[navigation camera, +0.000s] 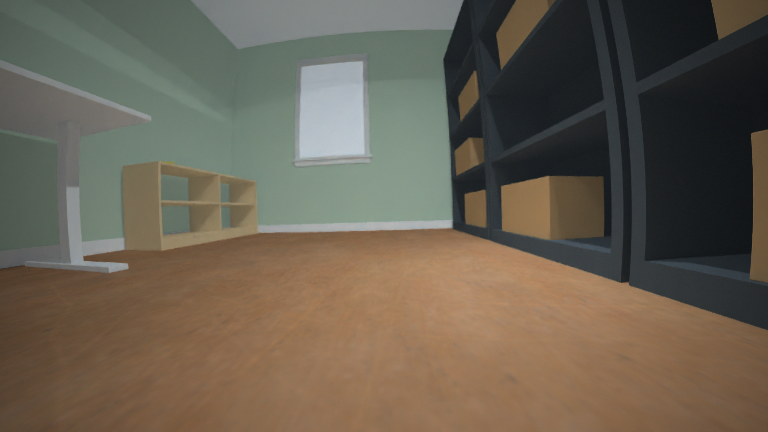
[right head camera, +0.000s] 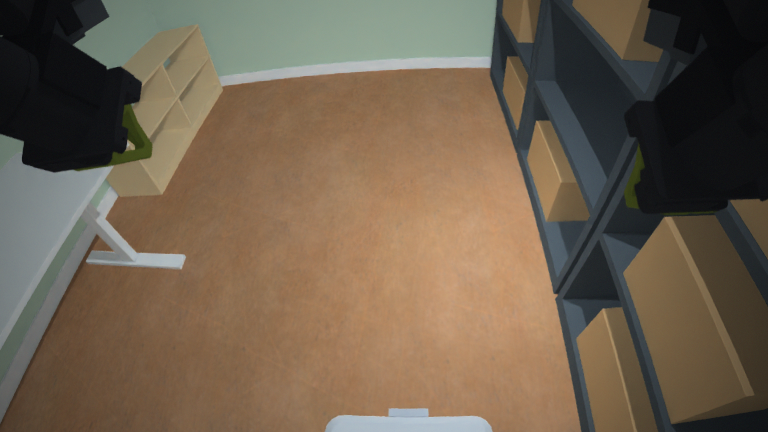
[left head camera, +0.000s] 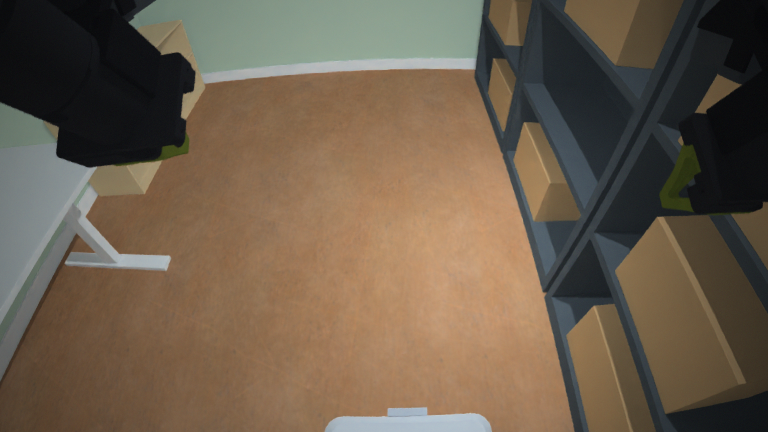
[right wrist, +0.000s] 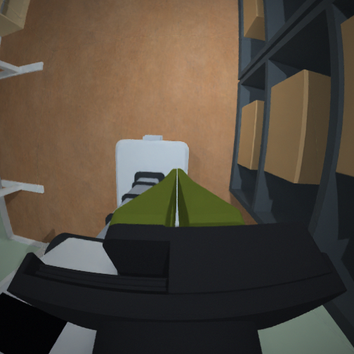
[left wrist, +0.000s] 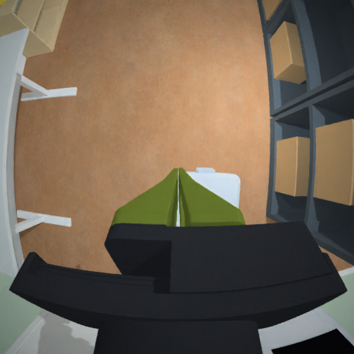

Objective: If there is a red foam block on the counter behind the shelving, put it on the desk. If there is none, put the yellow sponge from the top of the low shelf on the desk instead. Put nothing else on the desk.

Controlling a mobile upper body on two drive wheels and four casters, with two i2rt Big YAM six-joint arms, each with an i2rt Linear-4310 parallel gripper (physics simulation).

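The yellow sponge shows as a small yellow patch on top of the low wooden shelf. A yellow patch also shows in the left wrist view's top left corner. The white desk stands at the left; part of its top shows. The counter and a red foam block do not show; the tall dark shelving is at the right. My left gripper is shut and empty, raised. My right gripper is shut and empty, raised on the shelving side.
Cardboard boxes stand in the shelving. A white desk foot reaches out onto the brown floor. The floor runs between desk and shelving to a green wall with a window.
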